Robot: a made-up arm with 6 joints.
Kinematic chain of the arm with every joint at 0, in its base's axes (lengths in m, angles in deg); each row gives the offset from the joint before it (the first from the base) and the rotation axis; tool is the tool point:
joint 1: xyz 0 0 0.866 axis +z
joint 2: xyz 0.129 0 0 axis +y
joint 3: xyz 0 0 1.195 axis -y
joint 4: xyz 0 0 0.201 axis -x
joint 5: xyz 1.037 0 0 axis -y
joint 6: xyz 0.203 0 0 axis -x
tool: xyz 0 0 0
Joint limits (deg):
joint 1: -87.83..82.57
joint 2: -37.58..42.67
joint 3: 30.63..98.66
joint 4: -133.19..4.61
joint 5: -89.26..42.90
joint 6: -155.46..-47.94
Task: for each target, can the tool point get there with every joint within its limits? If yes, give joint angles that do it. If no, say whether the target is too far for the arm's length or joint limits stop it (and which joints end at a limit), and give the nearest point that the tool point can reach.
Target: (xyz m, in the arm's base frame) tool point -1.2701 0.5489 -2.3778
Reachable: no: too far | nearest point 0.1942 1.9484 1.5345 | short by 4.406 m
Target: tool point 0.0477 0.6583 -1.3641
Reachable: no: joint limits stop it (at a limit: joint 1, joint 2, joint 3, joint 5) | nearest point 0.2505 1.9392 1.5259 | short by 3.168 m
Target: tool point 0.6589 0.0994 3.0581
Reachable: yes | joints -5.70 -3.75 41.81 -114.28 -62.64 -62.04
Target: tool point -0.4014 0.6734 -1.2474
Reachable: no: joint limits stop it (at a limit: joint 1, joint 2, joint 3, joint 5) | nearest point 0.2227 1.9433 1.5281 | short by 3.115 m
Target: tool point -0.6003 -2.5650 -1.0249
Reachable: no: too far | nearest point 0.0620 -2.0325 1.5261 | short by 2.689 m
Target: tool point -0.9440 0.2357 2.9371
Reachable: yes | joints -3.73 -20.93 92.10 -100.53 -60.56 -143.09
